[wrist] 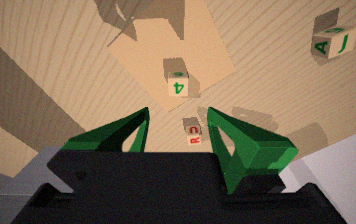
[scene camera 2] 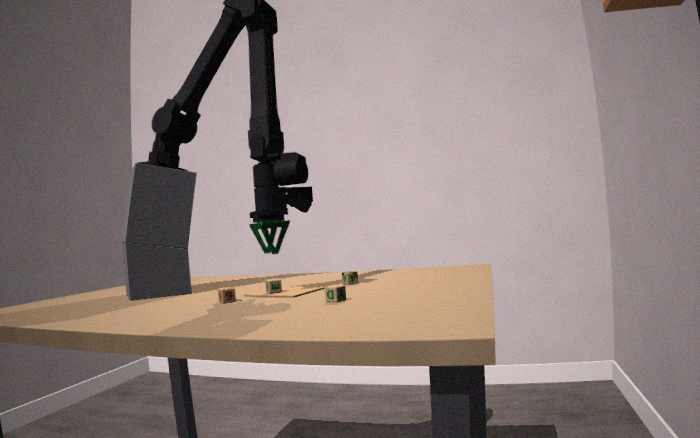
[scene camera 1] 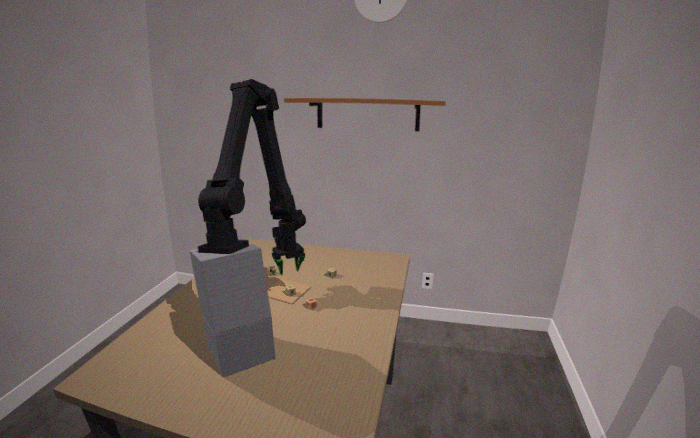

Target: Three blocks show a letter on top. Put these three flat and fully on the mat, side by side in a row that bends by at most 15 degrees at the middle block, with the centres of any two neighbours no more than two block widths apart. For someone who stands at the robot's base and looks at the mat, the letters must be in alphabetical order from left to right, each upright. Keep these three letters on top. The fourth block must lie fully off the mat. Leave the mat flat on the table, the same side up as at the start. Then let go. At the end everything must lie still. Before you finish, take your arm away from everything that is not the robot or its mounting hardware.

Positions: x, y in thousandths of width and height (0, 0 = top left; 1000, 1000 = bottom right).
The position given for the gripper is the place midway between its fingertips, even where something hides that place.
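The gripper (scene camera 2: 388, 579) is in sight, and the wrist view shows the gripper (wrist: 501, 502) as well.
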